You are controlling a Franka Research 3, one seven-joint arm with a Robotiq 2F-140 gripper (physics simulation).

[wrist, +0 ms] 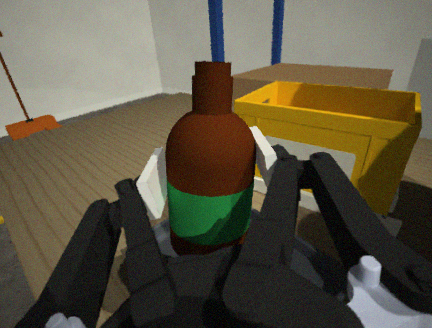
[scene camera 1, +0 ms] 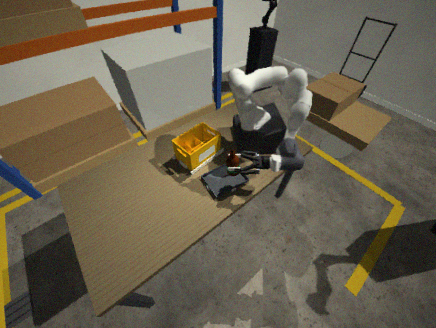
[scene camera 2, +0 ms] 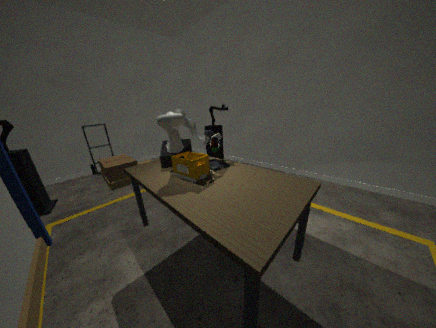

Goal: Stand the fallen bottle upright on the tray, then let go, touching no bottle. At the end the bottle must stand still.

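My gripper [scene camera 1: 240,162] [scene camera 2: 215,142] [wrist: 209,152] is shut on the brown bottle [scene camera 1: 232,159] [scene camera 2: 215,145] [wrist: 210,150] with a green label. The white pads press on both sides of its body. The fingers reach out about level, and the bottle stands about upright between them, neck up. The dark grey tray [scene camera 1: 222,186] [scene camera 2: 219,164] lies on the table below the bottle. In the scene camera 2 view a gap shows between bottle and tray. In the wrist view the gripper hides the bottle's base and most of the tray.
A yellow crate [scene camera 1: 186,154] [scene camera 2: 192,166] [wrist: 320,127] with dividers stands on a white base close beside the tray, near the bottle. The wooden table's [scene camera 1: 150,210] [scene camera 2: 250,200] edge runs close by the tray's other side. The arm's dark pedestal [scene camera 1: 260,135] stands behind.
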